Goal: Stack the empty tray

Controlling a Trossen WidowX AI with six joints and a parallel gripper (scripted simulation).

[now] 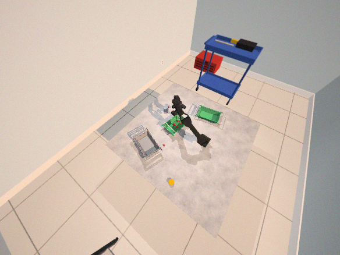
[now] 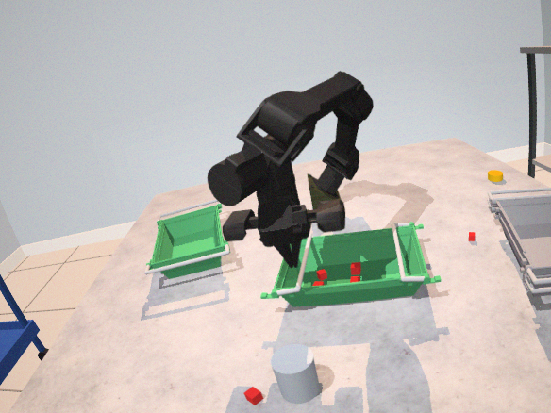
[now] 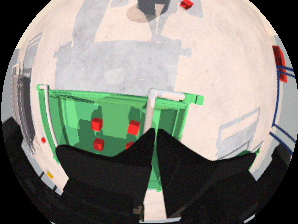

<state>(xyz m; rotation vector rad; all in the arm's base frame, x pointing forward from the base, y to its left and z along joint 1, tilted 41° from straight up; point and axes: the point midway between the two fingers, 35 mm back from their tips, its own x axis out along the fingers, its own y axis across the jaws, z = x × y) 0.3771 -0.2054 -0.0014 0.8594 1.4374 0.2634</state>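
Now: gripper tip 32 cm past the green tray, 21 cm to the left of it and 4 cm above it. From my gripper tip the other things lie so: disc 27 cm behind, 68 cm to the left, 8 cm below.
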